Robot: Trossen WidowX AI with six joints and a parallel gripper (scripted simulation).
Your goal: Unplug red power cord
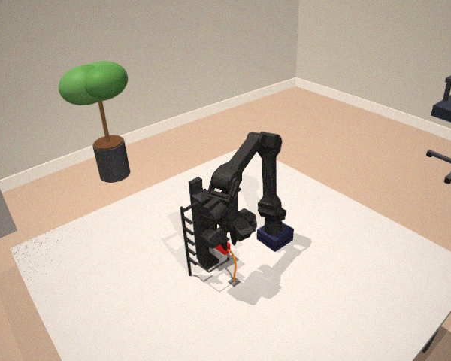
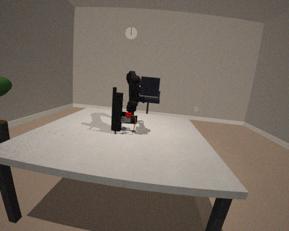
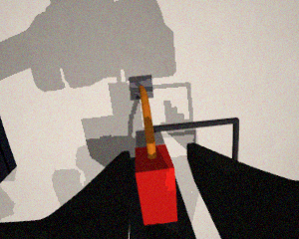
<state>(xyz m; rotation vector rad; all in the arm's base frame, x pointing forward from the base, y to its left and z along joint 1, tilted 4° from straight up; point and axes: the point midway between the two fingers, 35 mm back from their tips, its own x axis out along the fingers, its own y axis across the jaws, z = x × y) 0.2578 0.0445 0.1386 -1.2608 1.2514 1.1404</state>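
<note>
Right now the red plug is 5 cm to the right of my gripper tip and 1 cm below it.
</note>
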